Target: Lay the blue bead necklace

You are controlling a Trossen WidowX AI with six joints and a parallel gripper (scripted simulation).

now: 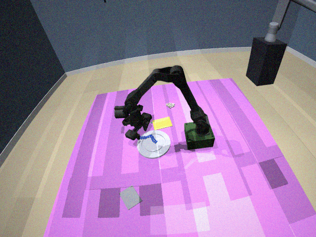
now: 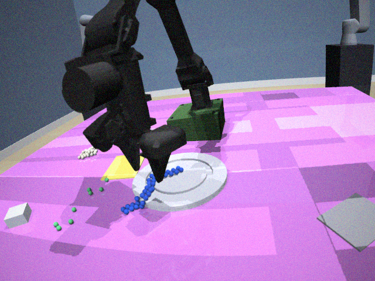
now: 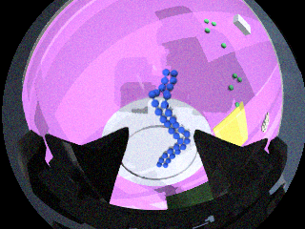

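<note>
The round white bead board is 60 mm behind my gripper tip, 40 mm to the left of it and 40 mm below it. The rest, counted from my gripper tip: yellow sheet: 130 mm behind, 120 mm to the right, 50 mm below; grey tile: 340 mm to the left, 80 mm ahead, 50 mm below; cube: 290 mm to the right, 90 mm ahead, 40 mm below.
</note>
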